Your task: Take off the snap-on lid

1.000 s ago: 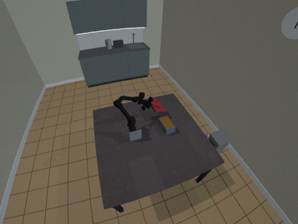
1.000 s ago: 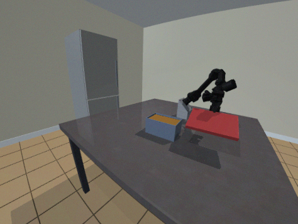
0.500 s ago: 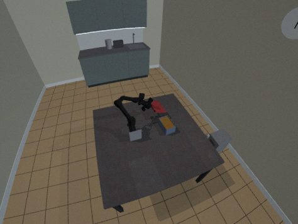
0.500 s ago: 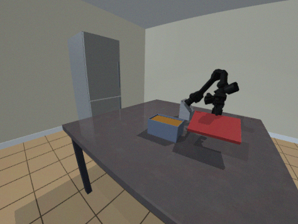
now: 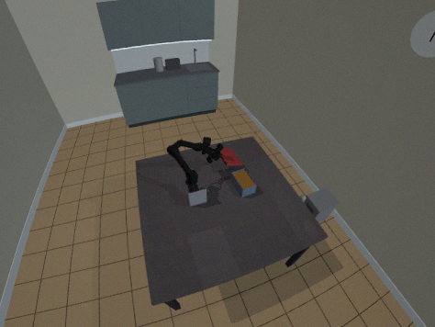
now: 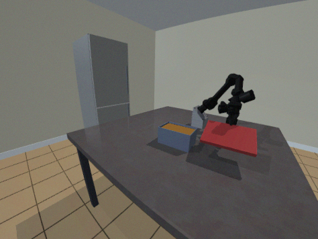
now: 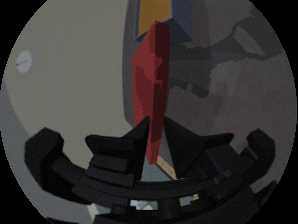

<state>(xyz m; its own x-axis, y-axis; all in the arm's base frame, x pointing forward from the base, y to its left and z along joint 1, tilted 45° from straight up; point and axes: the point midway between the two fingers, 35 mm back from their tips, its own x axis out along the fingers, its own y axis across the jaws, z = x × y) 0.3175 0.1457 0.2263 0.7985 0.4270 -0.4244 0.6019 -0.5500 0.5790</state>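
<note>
Now: the lid 7 cm ahead of my gripper tip and 2 cm below it. The rest, counted from my gripper tip: blue-grey storage box 8 cm ahead, 27 cm to the right, 10 cm below.
</note>
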